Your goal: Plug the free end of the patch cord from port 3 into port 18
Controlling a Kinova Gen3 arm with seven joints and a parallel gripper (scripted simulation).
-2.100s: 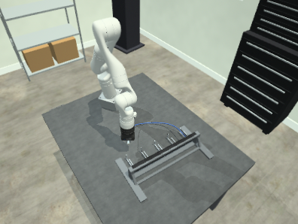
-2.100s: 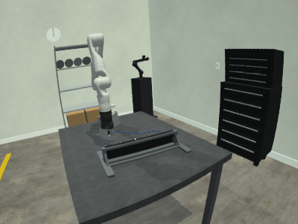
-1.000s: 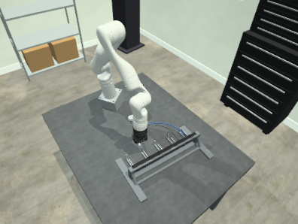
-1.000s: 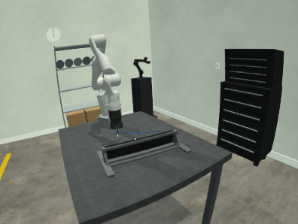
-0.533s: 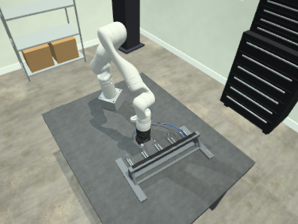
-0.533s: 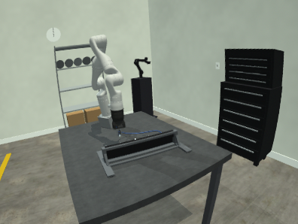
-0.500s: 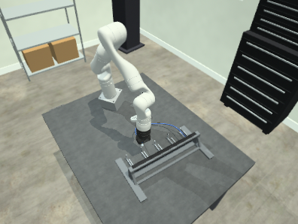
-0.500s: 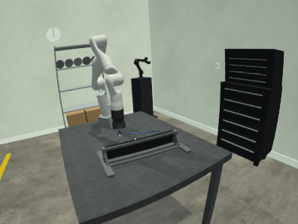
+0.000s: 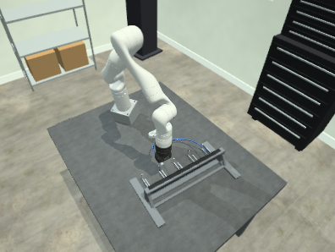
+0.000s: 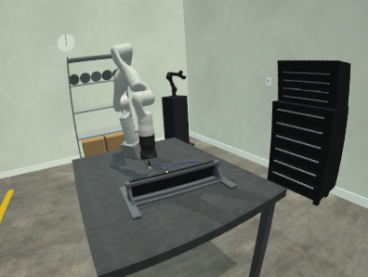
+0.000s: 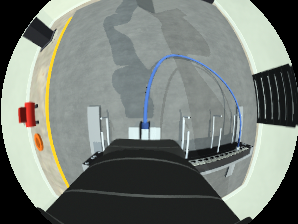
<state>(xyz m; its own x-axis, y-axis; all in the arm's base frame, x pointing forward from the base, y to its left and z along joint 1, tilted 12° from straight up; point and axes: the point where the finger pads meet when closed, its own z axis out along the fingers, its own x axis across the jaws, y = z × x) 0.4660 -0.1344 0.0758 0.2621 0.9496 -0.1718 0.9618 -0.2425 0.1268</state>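
The plug is 1 cm below my hand and 1 cm ahead of it.
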